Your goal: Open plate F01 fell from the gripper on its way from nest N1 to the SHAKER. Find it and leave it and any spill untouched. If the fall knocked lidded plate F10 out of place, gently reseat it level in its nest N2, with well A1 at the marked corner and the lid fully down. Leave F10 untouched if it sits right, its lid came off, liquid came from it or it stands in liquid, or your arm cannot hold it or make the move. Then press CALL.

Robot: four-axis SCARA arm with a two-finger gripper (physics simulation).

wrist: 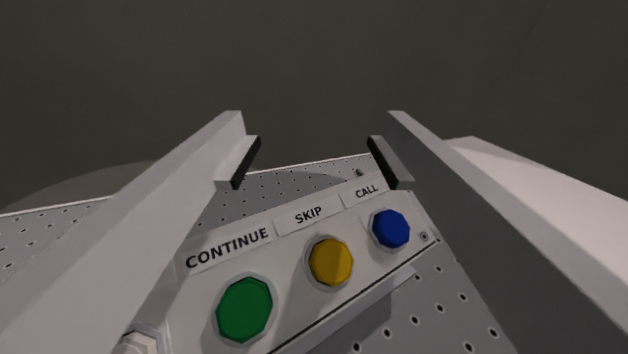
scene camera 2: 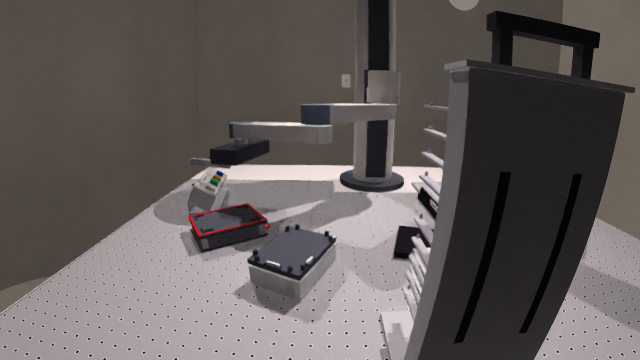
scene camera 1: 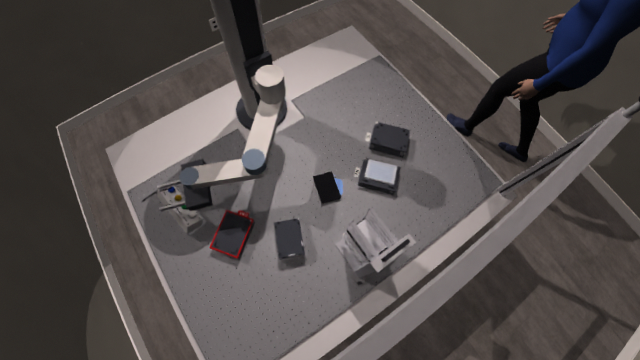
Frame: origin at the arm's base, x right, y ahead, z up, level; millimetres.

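Seen in the pictures: gripper, fingertip midpoint: (wrist: 314,127) (scene camera 2: 201,158) (scene camera 1: 159,198); arm's base at its link origin: (scene camera 2: 371,181).
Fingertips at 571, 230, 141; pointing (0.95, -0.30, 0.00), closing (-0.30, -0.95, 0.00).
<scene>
Offsets run from my fingertips to a thing's top centre, as dx, dy, dz. "*": to the spot under its first point. Level surfaces: height alone.
My gripper (scene camera 1: 159,197) (scene camera 2: 200,163) (wrist: 314,127) is shut with nothing between its fingers, above the button panel @[-32, +34, -45] (scene camera 1: 187,217) (scene camera 2: 207,186) (wrist: 295,245). The blue CALL button @[-40, -44, -54] (scene camera 1: 171,190) (scene camera 2: 220,174) (wrist: 391,229) shows right of centre in the wrist view, lower than the fingertips. A black plate, seemingly F01 @[-597, +290, -114] (scene camera 1: 327,188) (scene camera 2: 406,242), lies on the table with a blue patch @[dz -128] (scene camera 1: 340,186) at its right edge. The clear lidded plate F10 @[-819, +373, -66] (scene camera 1: 381,171) sits in a dark nest @[* -782, +418, -123] (scene camera 1: 378,188) and looks about level; well A1 and any small lid gap cannot be made out.
Another dark nest @[-968, +262, -65] (scene camera 1: 390,139) holds no visible plate. A dark-topped device @[* -344, +395, -73] (scene camera 1: 289,238) (scene camera 2: 295,250) and a red-rimmed dark holder @[-165, +249, -85] (scene camera 1: 232,234) (scene camera 2: 229,225) stand nearer the panel. A tall handled rack (scene camera 1: 395,252) (scene camera 2: 530,200) stands at the table's front. A person (scene camera 1: 575,60) is beside the table.
</scene>
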